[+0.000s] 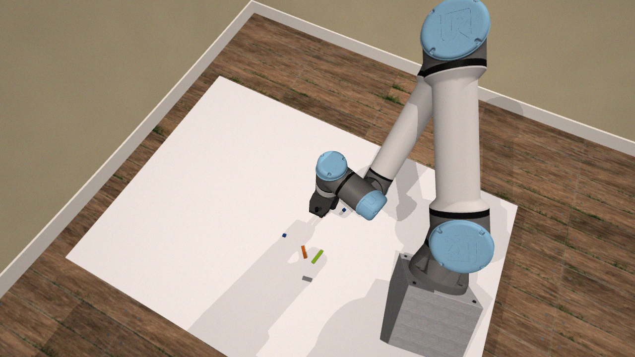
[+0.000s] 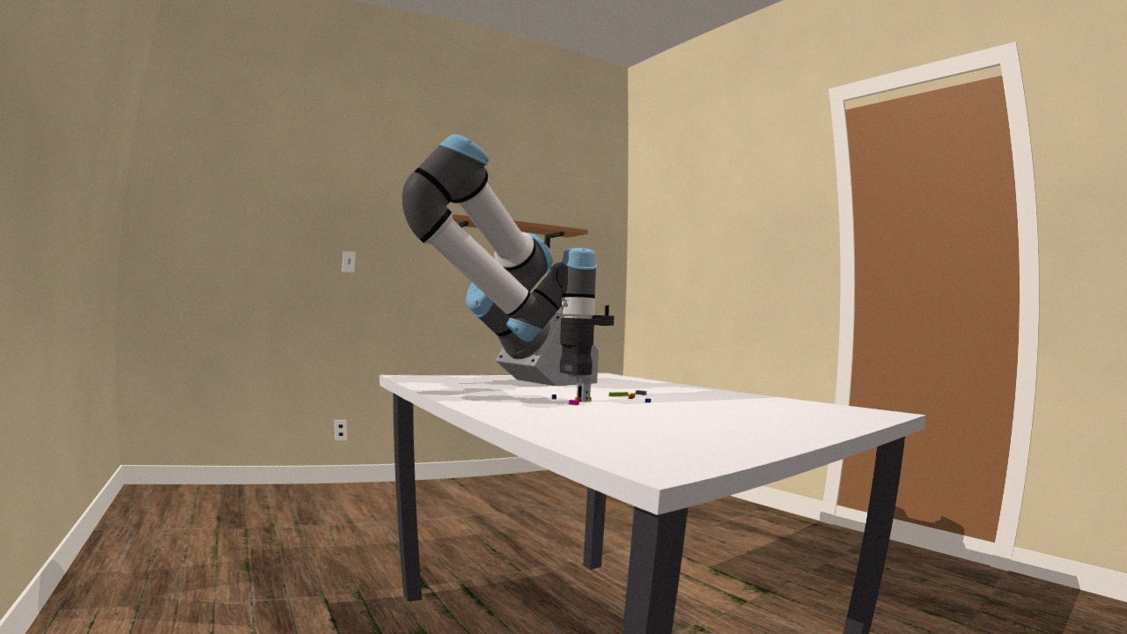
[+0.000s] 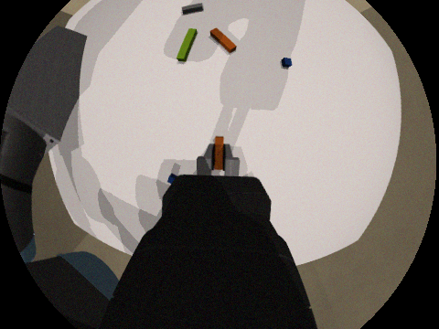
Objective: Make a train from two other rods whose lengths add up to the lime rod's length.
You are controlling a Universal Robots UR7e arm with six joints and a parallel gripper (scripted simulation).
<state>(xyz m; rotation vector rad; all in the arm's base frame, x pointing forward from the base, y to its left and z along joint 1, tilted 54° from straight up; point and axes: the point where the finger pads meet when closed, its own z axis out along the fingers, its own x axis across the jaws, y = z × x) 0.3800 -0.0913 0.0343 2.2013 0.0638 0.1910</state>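
Right now the magenta rod is 30 mm ahead of my hand, 50 mm to the right of it and 10 mm below it. Also, from my hand: lime rod (40 mm behind, 140 mm to the left, 10 mm below); grey rod (40 mm behind, 220 mm to the left, 10 mm below).
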